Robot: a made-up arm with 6 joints. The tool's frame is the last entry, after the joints. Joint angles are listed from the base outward. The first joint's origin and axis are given. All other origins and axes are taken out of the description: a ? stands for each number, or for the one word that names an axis. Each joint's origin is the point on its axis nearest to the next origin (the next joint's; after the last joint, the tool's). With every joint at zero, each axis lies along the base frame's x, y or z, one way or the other. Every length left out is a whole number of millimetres.
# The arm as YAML. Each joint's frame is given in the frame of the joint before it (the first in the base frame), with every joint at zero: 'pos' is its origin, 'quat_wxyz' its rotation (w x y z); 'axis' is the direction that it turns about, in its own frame. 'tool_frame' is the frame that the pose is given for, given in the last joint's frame.
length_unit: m
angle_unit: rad
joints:
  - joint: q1
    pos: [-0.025, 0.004, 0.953]
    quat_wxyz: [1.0, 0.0, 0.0, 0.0]
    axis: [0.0, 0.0, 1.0]
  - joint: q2
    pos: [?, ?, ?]
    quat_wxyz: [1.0, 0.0, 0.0, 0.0]
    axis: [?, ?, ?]
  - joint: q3
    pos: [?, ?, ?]
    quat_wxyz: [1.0, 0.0, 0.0, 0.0]
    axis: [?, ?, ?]
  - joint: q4
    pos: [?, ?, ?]
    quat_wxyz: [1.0, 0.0, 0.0, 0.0]
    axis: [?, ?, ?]
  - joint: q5
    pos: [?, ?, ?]
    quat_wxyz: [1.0, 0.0, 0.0, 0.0]
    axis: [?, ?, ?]
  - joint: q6
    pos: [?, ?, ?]
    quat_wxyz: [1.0, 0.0, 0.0, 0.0]
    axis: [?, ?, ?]
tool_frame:
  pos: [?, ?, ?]
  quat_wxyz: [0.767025, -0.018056, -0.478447, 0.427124]
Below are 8 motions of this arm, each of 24 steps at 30 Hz.
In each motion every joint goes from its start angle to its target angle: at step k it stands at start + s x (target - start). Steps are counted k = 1, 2, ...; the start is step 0. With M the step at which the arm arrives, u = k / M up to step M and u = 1 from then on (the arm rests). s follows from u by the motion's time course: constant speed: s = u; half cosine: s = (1 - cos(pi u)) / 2; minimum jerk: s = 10 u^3 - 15 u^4 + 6 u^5.
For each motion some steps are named. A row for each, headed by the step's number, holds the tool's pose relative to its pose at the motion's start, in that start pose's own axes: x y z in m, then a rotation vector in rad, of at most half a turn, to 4 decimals.
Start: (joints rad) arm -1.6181 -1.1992 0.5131 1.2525 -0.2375 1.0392
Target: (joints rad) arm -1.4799 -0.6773 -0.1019 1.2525 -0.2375 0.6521
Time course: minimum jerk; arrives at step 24
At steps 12, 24:
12: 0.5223 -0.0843 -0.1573 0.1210 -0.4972 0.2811
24: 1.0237 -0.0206 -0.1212 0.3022 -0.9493 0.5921

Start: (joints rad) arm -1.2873 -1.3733 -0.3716 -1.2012 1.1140 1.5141
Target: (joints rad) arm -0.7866 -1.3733 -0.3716 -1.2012 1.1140 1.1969
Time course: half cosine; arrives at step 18
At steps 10, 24:
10: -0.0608 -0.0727 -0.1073 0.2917 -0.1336 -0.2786
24: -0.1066 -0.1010 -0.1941 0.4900 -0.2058 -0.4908

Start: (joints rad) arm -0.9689 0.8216 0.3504 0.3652 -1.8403 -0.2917
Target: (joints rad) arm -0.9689 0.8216 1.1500 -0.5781 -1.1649 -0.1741
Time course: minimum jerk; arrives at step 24
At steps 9, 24:
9: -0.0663 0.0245 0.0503 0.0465 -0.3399 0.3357
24: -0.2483 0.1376 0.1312 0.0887 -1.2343 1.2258

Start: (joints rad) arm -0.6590 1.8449 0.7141 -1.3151 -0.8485 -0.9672
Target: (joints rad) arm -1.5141 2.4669 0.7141 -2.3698 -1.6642 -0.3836
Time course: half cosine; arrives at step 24
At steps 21, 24:
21: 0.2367 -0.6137 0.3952 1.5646 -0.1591 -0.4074
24: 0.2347 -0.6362 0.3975 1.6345 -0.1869 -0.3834

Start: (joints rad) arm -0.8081 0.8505 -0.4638 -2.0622 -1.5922 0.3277
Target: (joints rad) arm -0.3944 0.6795 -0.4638 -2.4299 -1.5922 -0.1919
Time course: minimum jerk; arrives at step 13
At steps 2, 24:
2: -0.0039 -0.0062 -0.0084 0.0060 -0.0047 -0.0106
24: -0.2173 -0.1927 -0.2655 0.2214 -0.1608 -0.4428

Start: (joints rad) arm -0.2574 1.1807 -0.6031 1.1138 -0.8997 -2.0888
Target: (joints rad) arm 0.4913 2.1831 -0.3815 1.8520 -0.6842 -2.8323
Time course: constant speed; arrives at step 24
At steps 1, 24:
1: 0.0034 0.0457 -0.0322 -0.0225 -0.0056 0.0366
24: -0.3630 0.4130 -1.0574 -0.4020 0.1035 0.7790

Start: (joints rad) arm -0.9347 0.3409 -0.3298 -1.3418 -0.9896 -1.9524
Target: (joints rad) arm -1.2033 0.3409 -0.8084 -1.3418 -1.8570 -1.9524
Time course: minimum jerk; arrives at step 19
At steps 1, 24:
1: 0.0004 0.0000 0.0003 -0.0009 -0.0004 -0.0008
24: 0.1888 -0.0709 0.2652 -0.5793 -0.1053 -0.7700

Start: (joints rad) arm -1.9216 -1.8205 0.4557 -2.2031 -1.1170 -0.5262
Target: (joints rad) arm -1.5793 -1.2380 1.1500 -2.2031 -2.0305 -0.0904
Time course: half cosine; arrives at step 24
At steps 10, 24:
10: 0.2308 0.0587 0.1001 0.1578 0.3468 0.0270
24: 0.5173 0.1570 0.3841 0.4494 0.9386 0.1696

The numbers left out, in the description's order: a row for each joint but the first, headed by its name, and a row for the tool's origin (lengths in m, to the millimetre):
q2: xyz -0.005 0.011 0.0, axis 0.0 1.0 0.0
q3: xyz 0.001 0.0 0.967, axis 0.0 -1.0 0.0
q4: xyz 0.589 0.0 0.028, axis -1.0 0.0 0.0
q5: xyz 0.0 -0.223 -0.014, axis 0.0 -1.0 0.0
q6: xyz -0.007 0.0 -0.001, axis -1.0 0.0 0.0
tool: xyz 0.0 0.018 0.019

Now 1 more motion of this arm.
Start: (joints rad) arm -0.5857 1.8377 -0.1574 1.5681 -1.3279 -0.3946
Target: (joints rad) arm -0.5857 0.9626 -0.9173 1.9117 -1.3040 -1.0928
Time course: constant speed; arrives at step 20
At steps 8, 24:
8: -0.2805 0.1767 -0.0715 -0.0894 -0.1822 -0.2526
24: -0.5304 0.5545 -0.2686 -0.2363 -0.4989 -0.5844

